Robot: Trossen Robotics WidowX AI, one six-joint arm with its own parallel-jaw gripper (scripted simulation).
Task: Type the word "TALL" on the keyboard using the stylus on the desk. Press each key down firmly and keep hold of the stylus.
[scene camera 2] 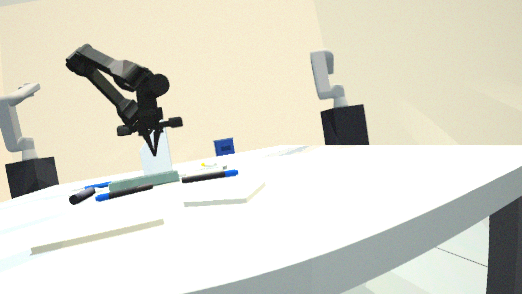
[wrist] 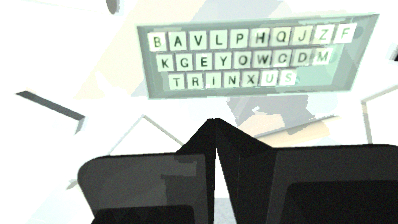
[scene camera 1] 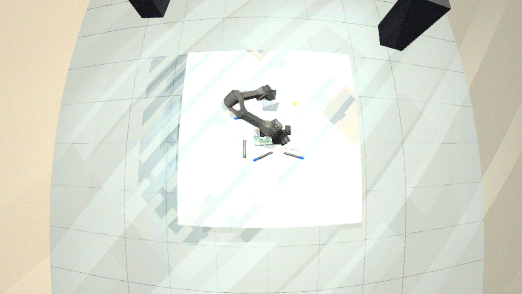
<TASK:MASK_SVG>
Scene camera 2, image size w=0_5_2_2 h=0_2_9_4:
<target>my gripper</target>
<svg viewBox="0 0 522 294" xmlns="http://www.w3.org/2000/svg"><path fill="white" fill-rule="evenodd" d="M138 102L137 118L139 125L133 127L130 124L118 126L117 136L127 136L133 132L138 132L138 136L142 136L145 139L152 155L156 157L161 133L164 133L163 128L170 127L173 129L182 127L182 117L168 118L169 121L160 122L160 120L164 119L162 107L158 107L157 101ZM151 129L155 130L155 132L153 132L154 147L148 133L148 130Z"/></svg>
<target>white pad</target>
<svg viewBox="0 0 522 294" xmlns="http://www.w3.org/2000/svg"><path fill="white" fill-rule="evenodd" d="M266 183L264 181L212 186L184 201L183 206L218 206L247 203L266 187Z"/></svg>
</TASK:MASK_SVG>
